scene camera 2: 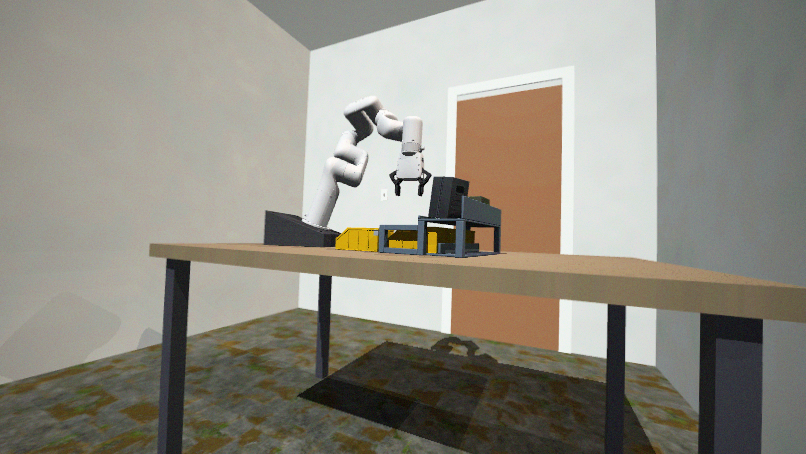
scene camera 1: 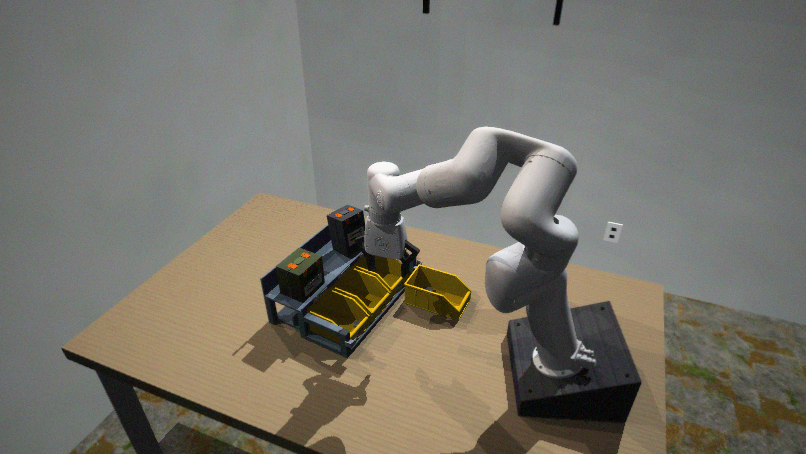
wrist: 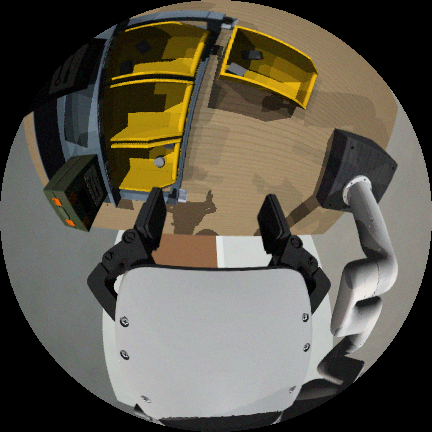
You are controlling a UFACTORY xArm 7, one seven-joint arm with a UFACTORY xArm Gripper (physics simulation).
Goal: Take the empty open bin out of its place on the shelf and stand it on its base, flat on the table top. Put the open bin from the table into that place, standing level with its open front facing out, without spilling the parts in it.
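Places are measured from the arm's base along level axes (x back, y right, z up), in centimetres.
Where they show: gripper, fingertip midpoint: [scene camera 2: 408, 195] [scene camera 1: 388, 271] [wrist: 213, 201]; arm's base, origin of the base link: [scene camera 2: 315, 225] [scene camera 1: 559, 357] [wrist: 356, 190].
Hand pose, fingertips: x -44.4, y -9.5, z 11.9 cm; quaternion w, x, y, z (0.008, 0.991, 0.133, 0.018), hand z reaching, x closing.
Observation:
Things, the pixels of their centre, and the offset from my fingertips.
- shelf, body centre: [wrist: 113, 112] [scene camera 1: 347, 279] [scene camera 2: 442, 229] dx -16.9, dy +2.7, dz -12.6 cm
- middle bin, body centre: [wrist: 138, 107] [scene camera 1: 356, 292] dx -14.0, dy +3.0, dz -16.3 cm
- far bin, body centre: [wrist: 147, 51] [scene camera 1: 376, 271] [scene camera 2: 419, 239] dx -15.4, dy +14.1, dz -16.3 cm
- yellow table bin, body centre: [wrist: 275, 68] [scene camera 1: 437, 291] [scene camera 2: 364, 239] dx +4.8, dy +17.6, dz -16.9 cm
- black case, body centre: [scene camera 2: 448, 198] [scene camera 1: 347, 230] dx -24.7, dy +12.7, dz -4.0 cm
- green case, body centre: [wrist: 75, 191] [scene camera 1: 301, 274] dx -22.7, dy -9.3, dz -5.6 cm
The shelf [scene camera 1: 327, 323] [scene camera 2: 482, 213] [wrist: 89, 112] holds three yellow bins side by side. The middle bin [scene camera 1: 362, 286] [wrist: 155, 120] looks empty; the far bin [scene camera 1: 389, 270] [wrist: 170, 50] holds dark parts, and the near bin [scene camera 1: 338, 310] [wrist: 145, 175] holds a round grey part. The yellow table bin [scene camera 1: 437, 290] [scene camera 2: 356, 239] [wrist: 280, 57] stands upright in front of the shelf's far end, with dark and grey parts inside. My gripper [scene camera 2: 409, 192] [wrist: 213, 201] is open and empty, pointing down above the bins; its fingers are partly hidden in scene camera 1.
A black case [scene camera 1: 346, 231] [scene camera 2: 448, 197] [wrist: 70, 75] and a green case [scene camera 1: 301, 273] [wrist: 75, 192] stand on the shelf's upper deck behind the bins. The black case is close beside my gripper. The arm's dark base block [scene camera 1: 609, 349] [scene camera 2: 287, 228] [wrist: 360, 155] stands on the table.

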